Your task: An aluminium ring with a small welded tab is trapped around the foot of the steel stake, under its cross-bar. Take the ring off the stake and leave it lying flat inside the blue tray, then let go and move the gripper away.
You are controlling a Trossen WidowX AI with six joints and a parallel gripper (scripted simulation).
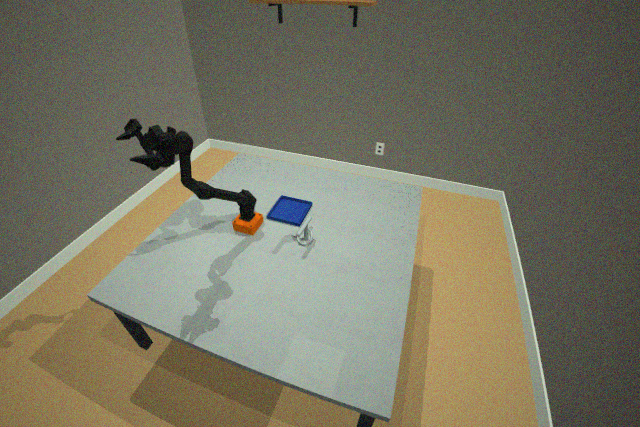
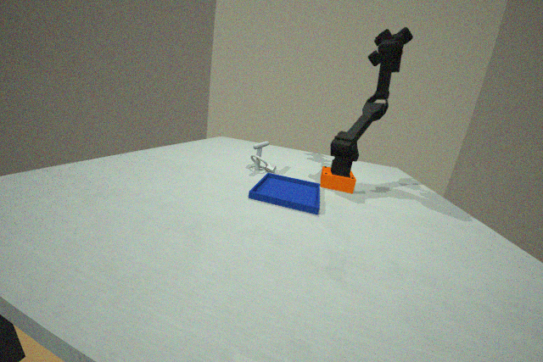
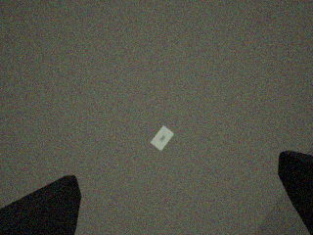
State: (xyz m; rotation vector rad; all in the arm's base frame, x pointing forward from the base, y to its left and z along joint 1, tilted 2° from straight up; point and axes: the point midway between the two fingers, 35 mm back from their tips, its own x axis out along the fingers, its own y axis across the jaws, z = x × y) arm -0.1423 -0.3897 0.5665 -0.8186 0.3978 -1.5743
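My gripper tip is now 61 cm above the aluminium ring, 44 cm short of it and 42 cm to the right of it. From my gripper tip the other things lie so: blue tray (63 cm below, 59 cm to the left, 29 cm ahead).
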